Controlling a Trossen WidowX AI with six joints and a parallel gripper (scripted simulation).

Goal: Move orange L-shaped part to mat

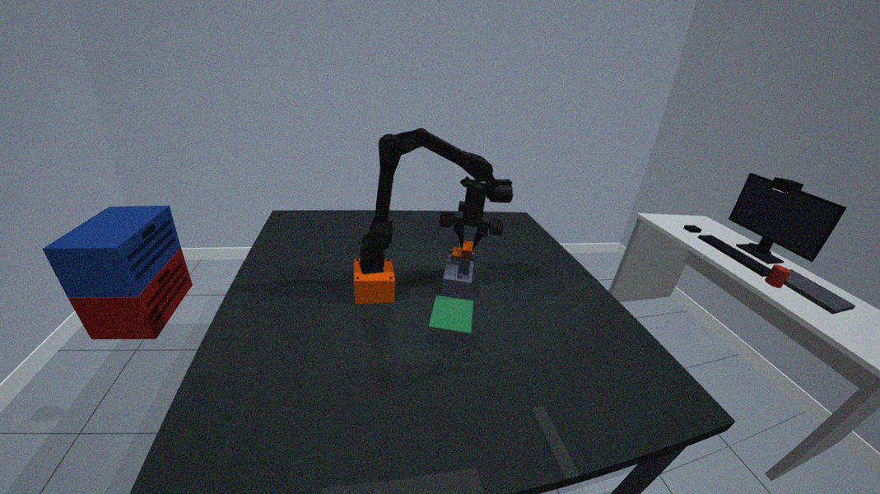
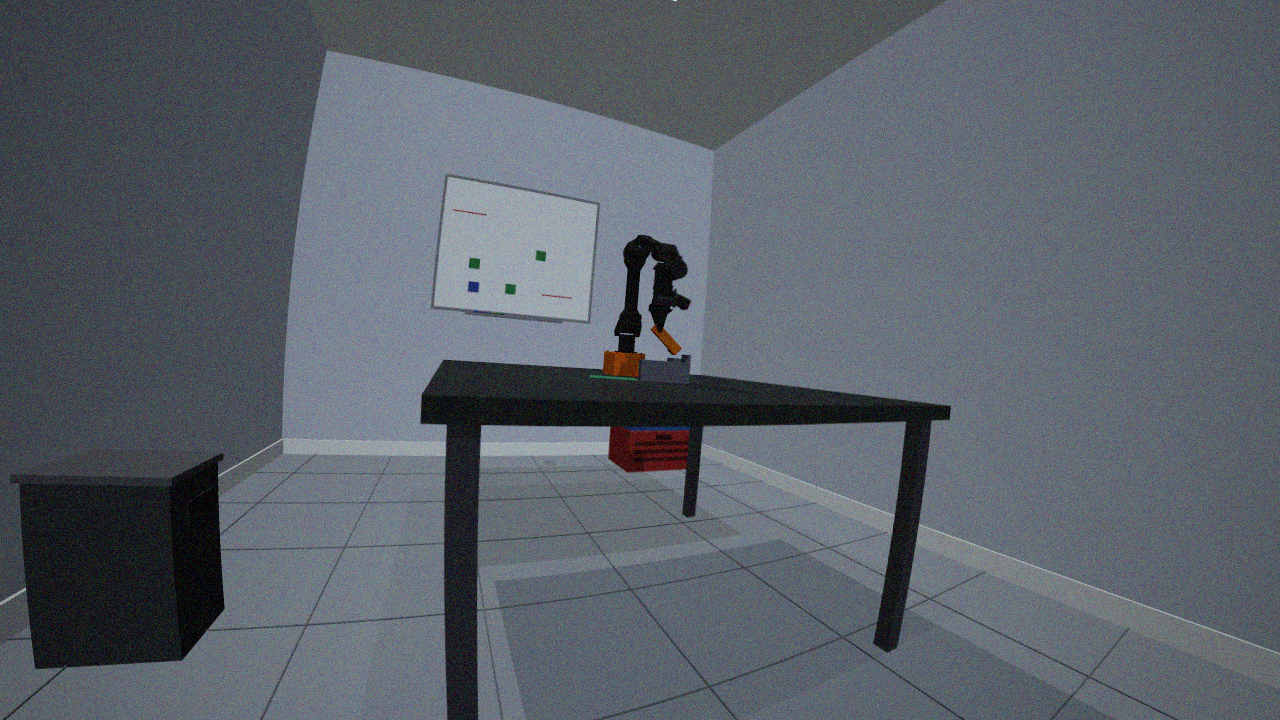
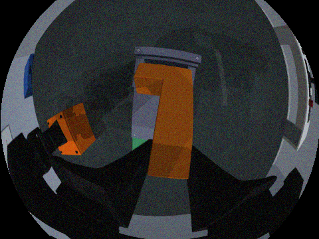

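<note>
My gripper tip is 17 cm above the green mat, 11 cm to the left of it and 8 cm past it. The rest, counted from my gripper tip: orange L-shaped part (4 cm to the left, 3 cm below).
</note>
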